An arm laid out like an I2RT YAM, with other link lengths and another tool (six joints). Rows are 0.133 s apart.
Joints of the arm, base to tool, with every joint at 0 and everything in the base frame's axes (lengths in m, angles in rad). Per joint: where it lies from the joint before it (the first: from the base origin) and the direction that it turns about. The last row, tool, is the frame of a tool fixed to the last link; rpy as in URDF.
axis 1: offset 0.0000 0.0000 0.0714 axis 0 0 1
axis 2: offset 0.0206 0.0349 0.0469 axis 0 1 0
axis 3: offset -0.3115 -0.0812 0.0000 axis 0 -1 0
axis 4: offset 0.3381 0.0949 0.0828 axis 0 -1 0
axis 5: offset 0.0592 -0.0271 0.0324 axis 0 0 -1
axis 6: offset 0.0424 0.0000 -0.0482 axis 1 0 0
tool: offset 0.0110 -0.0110 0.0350 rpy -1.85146 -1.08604 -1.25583
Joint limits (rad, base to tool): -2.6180..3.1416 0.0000..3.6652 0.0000..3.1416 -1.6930..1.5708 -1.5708..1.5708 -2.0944..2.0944
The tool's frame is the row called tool.
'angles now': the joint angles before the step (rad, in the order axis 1, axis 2, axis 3, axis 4, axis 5, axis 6). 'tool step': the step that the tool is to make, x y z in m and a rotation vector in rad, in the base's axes. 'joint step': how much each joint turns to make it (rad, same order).
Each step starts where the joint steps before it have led.
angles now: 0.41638, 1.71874, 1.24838, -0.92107, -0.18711, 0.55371
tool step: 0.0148, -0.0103, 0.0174, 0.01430, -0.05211, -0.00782
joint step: -0.03617, 0.00012, 0.04577, 0.00242, 0.00116, -0.02968
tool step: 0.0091, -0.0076, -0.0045, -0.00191, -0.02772, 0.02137
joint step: -0.02593, 0.01173, -0.00309, 0.03086, 0.00038, -0.04958
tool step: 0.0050, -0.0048, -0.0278, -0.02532, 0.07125, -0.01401
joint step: -0.01382, 0.05443, -0.01076, -0.01037, -0.00040, 0.00029
